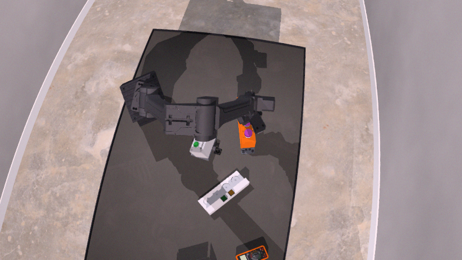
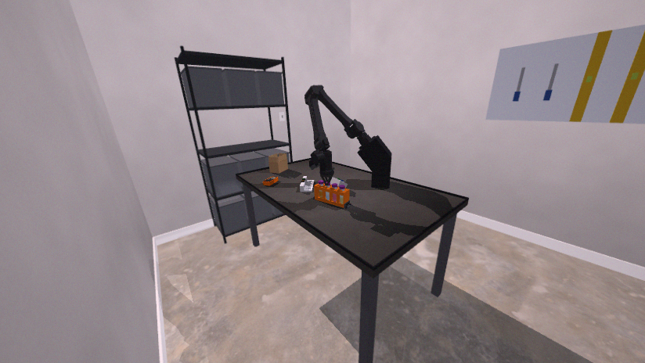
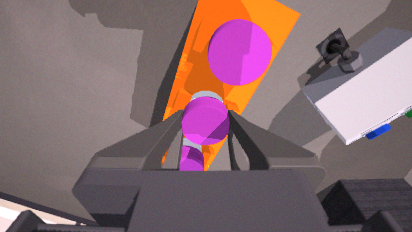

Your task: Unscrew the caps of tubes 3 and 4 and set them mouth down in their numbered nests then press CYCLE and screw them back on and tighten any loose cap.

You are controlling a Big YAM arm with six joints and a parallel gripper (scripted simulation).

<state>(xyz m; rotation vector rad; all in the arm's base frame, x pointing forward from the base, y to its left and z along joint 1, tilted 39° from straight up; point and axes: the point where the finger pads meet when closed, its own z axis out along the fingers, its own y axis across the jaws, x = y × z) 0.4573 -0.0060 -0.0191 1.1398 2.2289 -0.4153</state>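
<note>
The cap is 50 mm to the right of my hand and 10 mm ahead of it. The rest, counted from my hand: green key (210 mm behind, 100 mm to the right, 50 mm below); blue key (200 mm behind, 60 mm to the right, 50 mm below); key housing (190 mm behind, 80 mm to the right, 60 mm below).
</note>
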